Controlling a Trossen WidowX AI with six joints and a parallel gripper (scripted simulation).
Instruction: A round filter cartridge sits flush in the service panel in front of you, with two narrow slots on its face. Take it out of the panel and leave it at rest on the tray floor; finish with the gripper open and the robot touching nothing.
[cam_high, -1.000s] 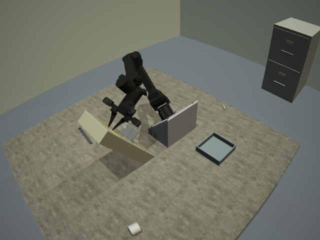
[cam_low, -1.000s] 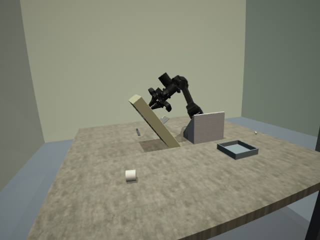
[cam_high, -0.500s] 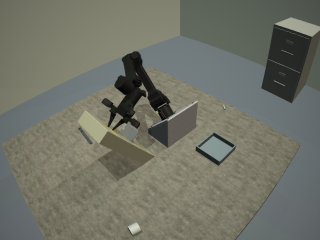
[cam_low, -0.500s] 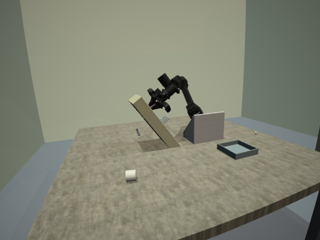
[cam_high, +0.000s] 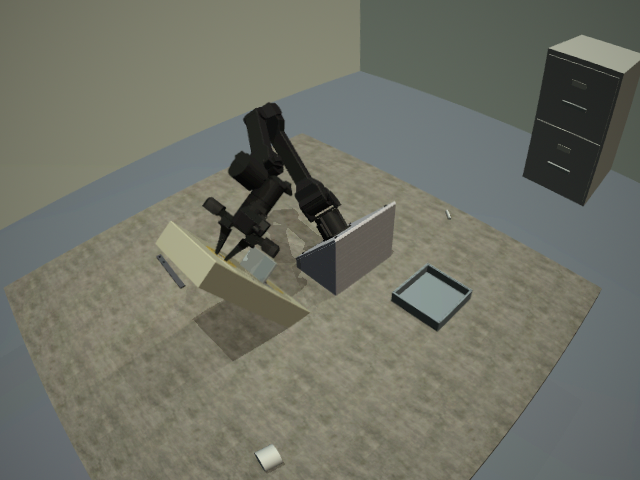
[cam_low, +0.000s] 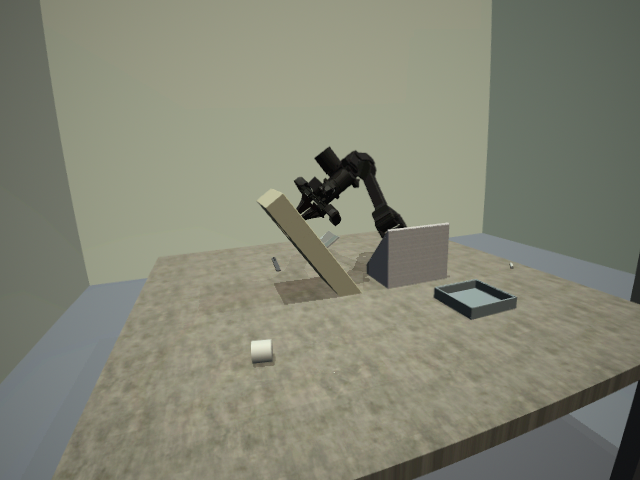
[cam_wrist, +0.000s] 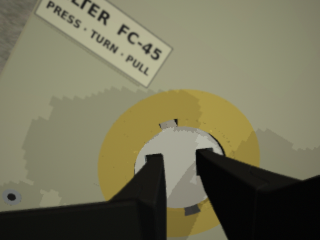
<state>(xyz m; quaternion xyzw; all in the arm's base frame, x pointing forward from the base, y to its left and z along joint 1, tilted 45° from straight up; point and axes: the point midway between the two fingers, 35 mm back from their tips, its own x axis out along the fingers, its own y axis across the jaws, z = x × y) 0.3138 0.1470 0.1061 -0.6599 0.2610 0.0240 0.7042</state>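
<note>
My gripper tip is now 10 mm short of the white round filter cartridge and 10 mm above it. Also, from my gripper tip: beige service panel 40 mm behind, 80 mm below; grey-blue tray 440 mm behind, 250 mm to the left, 220 mm below.
</note>
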